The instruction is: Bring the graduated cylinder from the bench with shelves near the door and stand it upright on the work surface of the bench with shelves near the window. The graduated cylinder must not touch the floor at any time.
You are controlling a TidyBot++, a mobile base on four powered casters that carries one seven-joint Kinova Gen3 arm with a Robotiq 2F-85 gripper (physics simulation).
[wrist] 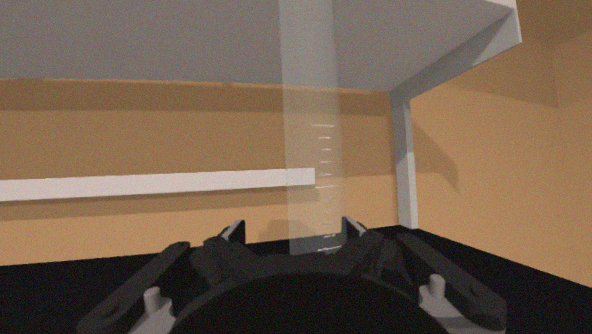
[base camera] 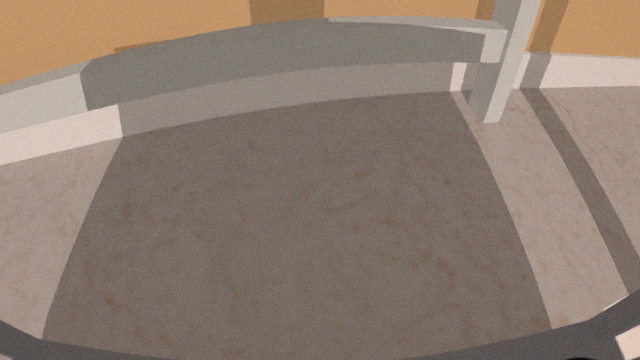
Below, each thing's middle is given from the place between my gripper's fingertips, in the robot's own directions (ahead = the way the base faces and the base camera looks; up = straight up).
I see my gripper 30 mm below the graduated cylinder (wrist: 316, 203), 20 mm to the left of it and 20 mm past it.
